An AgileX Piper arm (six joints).
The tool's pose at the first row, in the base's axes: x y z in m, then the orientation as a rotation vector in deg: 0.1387 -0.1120 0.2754 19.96 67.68 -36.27
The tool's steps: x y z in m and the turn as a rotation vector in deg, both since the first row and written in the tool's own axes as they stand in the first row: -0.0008 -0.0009 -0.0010 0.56 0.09 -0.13; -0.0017 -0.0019 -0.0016 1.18 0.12 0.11; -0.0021 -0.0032 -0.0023 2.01 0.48 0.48; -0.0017 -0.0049 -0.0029 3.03 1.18 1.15; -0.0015 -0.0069 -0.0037 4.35 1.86 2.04; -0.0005 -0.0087 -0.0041 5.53 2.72 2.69; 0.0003 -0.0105 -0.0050 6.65 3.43 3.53
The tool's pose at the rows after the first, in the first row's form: 0.1372 -0.1119 0.2759 20.39 67.64 -36.71; 0.1359 -0.1121 0.2766 21.06 67.43 -36.88; 0.1345 -0.1126 0.2768 22.10 67.45 -37.02; 0.1331 -0.1137 0.2763 23.60 67.66 -36.98; 0.1313 -0.1149 0.2760 25.46 67.70 -36.92; 0.1301 -0.1163 0.2750 27.14 68.00 -36.96; 0.1285 -0.1174 0.2741 28.82 68.12 -36.81
